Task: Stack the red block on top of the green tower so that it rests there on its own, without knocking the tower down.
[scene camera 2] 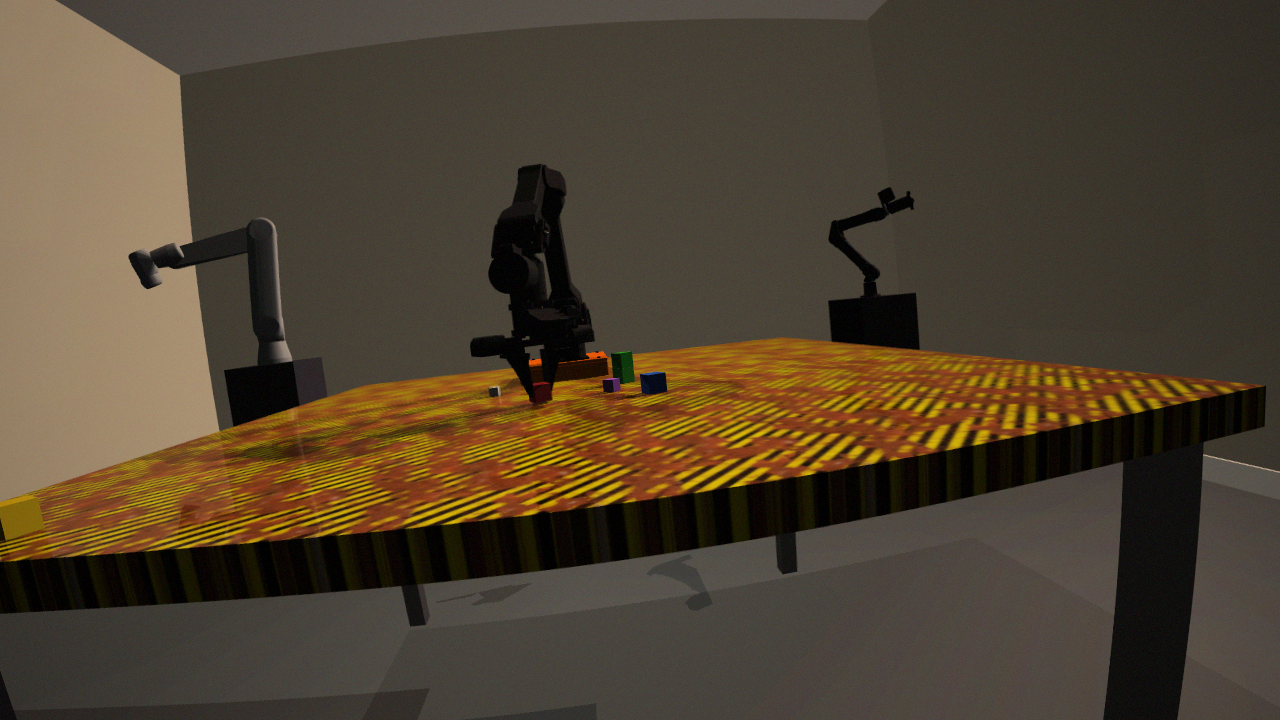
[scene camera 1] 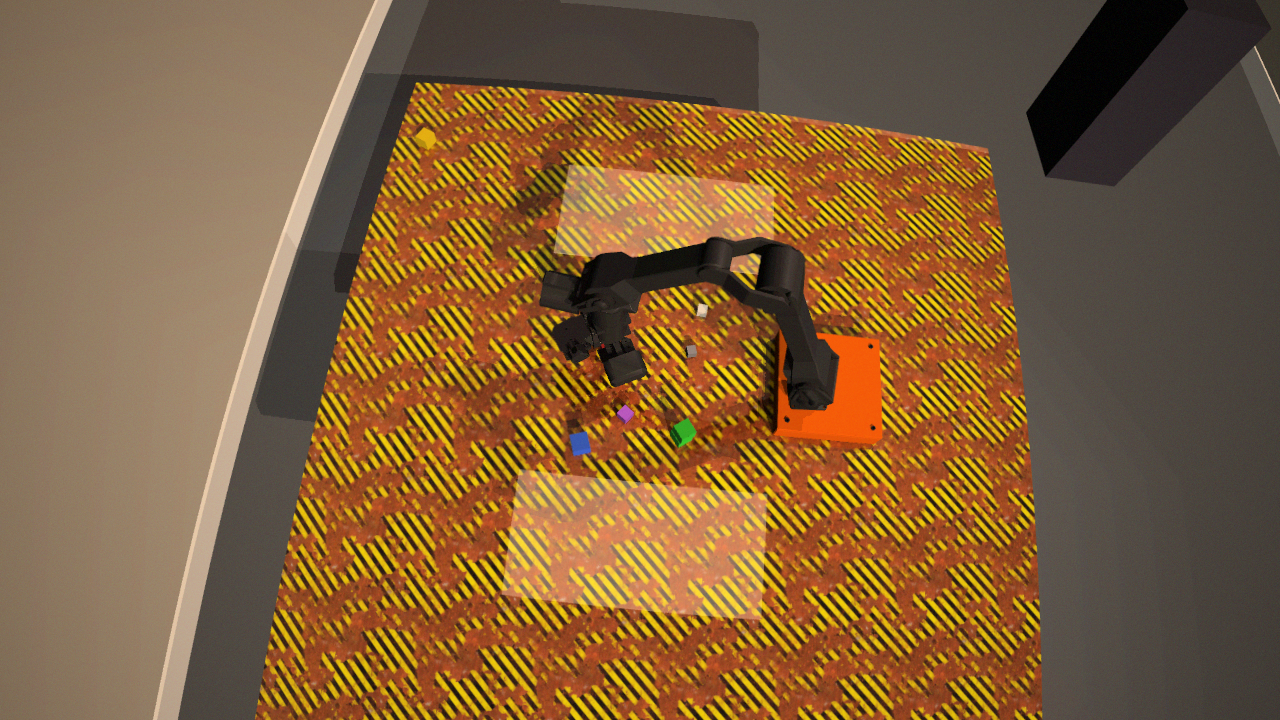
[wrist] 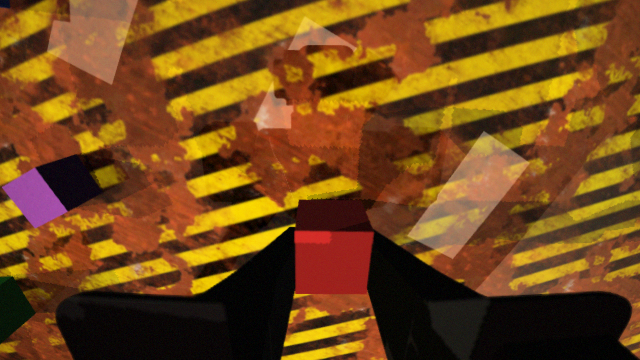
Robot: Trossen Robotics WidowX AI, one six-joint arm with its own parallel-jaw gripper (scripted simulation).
Labels:
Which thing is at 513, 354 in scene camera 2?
My gripper.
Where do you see a red block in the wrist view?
At 333, 238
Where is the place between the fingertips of my gripper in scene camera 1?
609, 349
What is my gripper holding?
A red block.

